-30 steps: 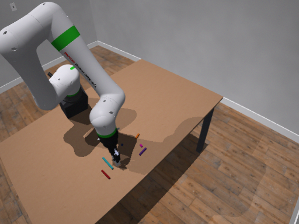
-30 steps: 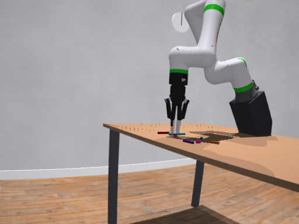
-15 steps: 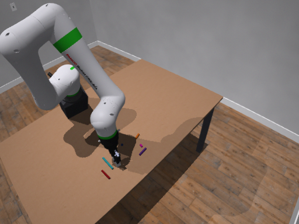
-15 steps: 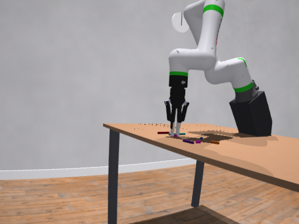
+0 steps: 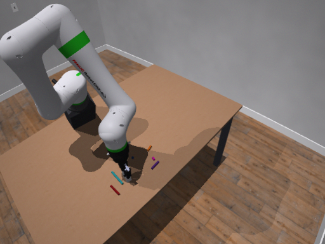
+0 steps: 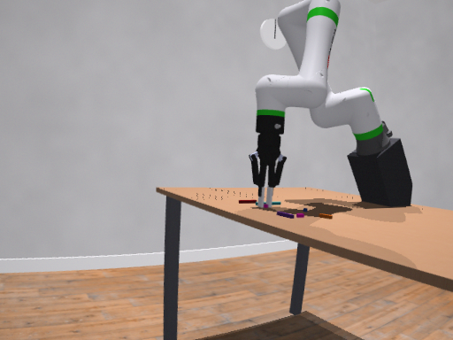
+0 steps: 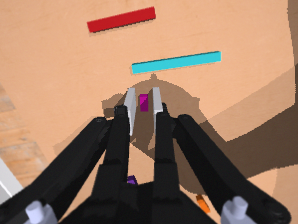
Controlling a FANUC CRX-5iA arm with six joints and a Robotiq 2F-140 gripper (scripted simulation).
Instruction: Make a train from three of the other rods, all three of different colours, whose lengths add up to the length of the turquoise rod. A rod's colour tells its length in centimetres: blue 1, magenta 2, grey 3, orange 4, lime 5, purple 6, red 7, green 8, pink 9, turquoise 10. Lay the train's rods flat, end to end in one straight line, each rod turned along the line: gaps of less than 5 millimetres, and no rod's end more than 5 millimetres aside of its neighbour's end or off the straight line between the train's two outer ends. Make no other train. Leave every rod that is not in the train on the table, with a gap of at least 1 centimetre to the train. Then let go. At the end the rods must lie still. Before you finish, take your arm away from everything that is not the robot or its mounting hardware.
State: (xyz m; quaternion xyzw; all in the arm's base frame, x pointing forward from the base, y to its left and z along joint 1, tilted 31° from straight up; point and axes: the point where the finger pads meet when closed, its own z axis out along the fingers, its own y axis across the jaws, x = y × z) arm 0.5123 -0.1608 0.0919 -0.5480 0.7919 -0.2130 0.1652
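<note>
The blue rod lies 120 mm to the left of my hand, 60 mm behind it and 30 mm below it. Also, from my hand: purple rod: 140 mm to the left, 80 mm ahead, 30 mm below; then red rod: 90 mm to the right, 30 mm below, 20 mm behind; then turquoise rod: 50 mm behind, 30 mm to the right, 30 mm below.
</note>
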